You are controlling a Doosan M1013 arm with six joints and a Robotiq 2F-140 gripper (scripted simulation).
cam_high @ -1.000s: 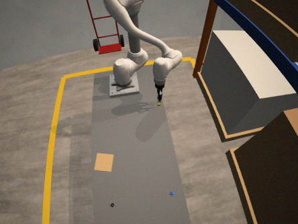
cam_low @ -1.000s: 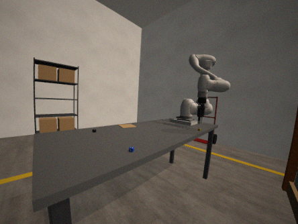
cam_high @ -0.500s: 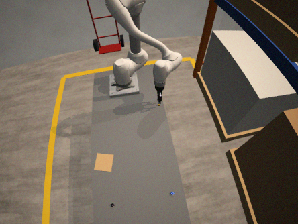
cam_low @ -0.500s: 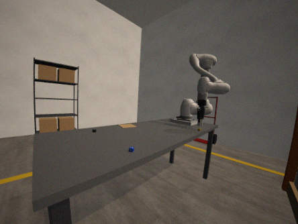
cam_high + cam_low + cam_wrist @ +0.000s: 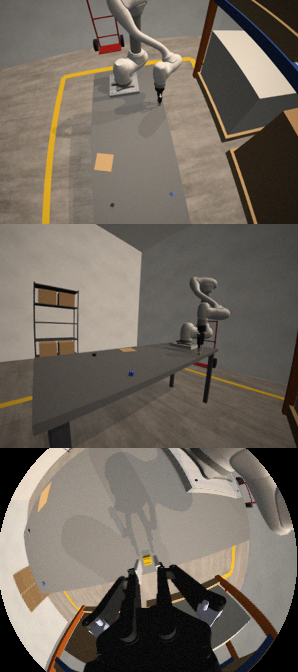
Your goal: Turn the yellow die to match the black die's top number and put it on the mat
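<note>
Now: the yellow die 50 mm below my hand. The rest, counted from my hand: blue die (760 mm ahead, 160 mm to the right, 50 mm below); then tan mat (590 mm to the right, 380 mm ahead, 60 mm below); then black die (720 mm ahead, 590 mm to the right, 50 mm below).
</note>
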